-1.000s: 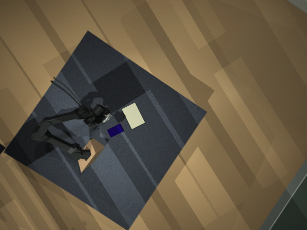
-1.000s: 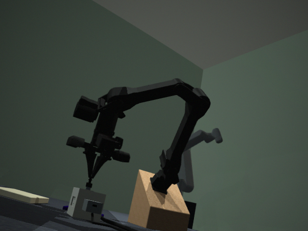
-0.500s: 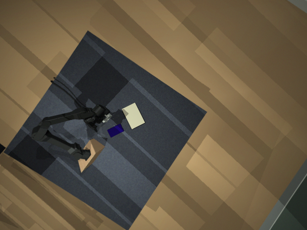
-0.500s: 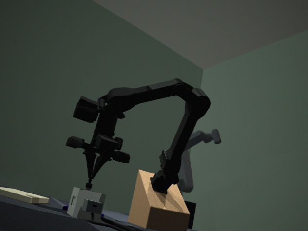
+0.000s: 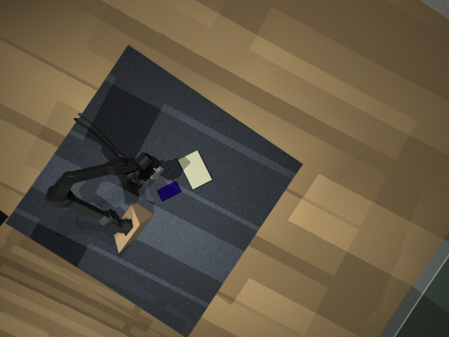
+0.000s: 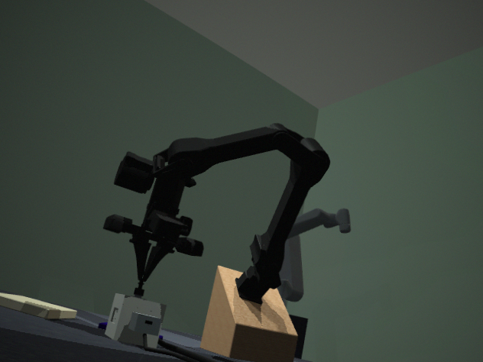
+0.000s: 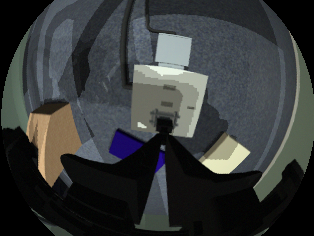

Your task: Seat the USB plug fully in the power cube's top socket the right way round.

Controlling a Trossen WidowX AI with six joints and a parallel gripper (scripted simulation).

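Now: the USB plug 20 mm below my gripper tip. Also, from my gripper tip: cream slab: 170 mm to the right, 160 mm ahead, 100 mm below; then dark blue flat piece: 130 mm to the right, 100 mm below, 50 mm behind.
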